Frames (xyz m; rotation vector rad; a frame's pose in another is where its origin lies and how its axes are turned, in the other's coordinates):
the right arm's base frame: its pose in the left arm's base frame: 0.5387 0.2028 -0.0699 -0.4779 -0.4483 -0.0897
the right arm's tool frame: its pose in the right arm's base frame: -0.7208 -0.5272 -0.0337 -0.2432 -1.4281 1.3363
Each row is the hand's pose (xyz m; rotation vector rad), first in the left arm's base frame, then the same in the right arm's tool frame.
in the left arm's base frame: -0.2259 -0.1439 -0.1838 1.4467 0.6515 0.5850
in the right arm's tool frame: 0.1498 -0.0134 -0.0319 2.5625 -0.0605 -1.7474
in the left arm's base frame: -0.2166 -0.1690 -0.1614 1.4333 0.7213 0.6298
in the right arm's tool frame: 0.1222 -0.0344 -0.0280 2.6362 -0.0504 -1.6573
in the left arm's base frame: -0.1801 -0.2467 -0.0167 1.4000 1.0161 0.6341
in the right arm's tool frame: 0.0304 -0.1749 -0.0158 -2.6978 -0.0702 1.3404
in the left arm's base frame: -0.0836 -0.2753 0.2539 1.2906 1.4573 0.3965
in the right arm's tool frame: -0.0465 -0.4487 -0.0658 -2.4733 -0.3789 0.9593
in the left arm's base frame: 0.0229 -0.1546 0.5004 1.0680 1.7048 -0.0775
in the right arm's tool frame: 0.0096 -0.7108 -0.1876 -2.0677 -0.7837 0.8378
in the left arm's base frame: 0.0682 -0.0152 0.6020 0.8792 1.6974 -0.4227
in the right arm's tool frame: 0.1139 -0.8258 -0.2754 -1.7658 -1.0556 0.8866
